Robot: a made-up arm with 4 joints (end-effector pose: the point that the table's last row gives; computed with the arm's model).
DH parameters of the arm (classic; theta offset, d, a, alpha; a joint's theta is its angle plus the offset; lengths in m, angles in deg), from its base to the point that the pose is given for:
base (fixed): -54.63 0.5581 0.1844 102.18
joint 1: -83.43 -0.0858 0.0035 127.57
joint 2: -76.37 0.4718 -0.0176 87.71
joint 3: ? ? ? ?
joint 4: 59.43 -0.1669 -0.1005 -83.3
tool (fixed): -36.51 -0.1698 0 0
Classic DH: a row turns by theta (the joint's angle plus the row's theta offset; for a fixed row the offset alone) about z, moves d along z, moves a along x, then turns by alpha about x.
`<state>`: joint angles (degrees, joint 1 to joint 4).
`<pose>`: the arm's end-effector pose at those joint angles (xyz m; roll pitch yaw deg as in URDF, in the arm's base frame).
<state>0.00 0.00 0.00 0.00</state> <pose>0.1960 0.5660 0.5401 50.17 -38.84 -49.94</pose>
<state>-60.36 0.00 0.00 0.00</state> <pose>0.2011 0.3680 1.0520 60.75 19.19 -38.02</pose>
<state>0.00 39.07 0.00 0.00</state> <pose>0.1609 0.5668 0.5600 22.65 -8.60 -36.67</pose>
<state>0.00 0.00 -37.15 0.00</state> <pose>0.3111 0.5166 0.5401 50.17 -38.84 -87.09</pose>
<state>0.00 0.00 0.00 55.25</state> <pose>0.2974 0.5641 0.6913 127.88 -46.86 -110.41</pose>
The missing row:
joint 3: 5.7 0.1114 -0.0676 92.79
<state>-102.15 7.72 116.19 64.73</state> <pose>0.3654 -0.2792 1.0715 -136.32 24.29 15.90</pose>
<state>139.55 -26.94 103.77 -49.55</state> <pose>0.4117 -0.3052 0.4987 -144.67 11.83 8.18</pose>
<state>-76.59 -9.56 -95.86 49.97</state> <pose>0.4298 0.0684 0.8304 8.82 -43.42 -94.73</pose>
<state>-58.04 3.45 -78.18 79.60</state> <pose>0.4774 0.1455 0.8846 69.73 -62.84 -121.96</pose>
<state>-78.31 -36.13 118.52 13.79</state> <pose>0.0517 0.1047 0.9786 165.72 -49.23 -29.76</pose>
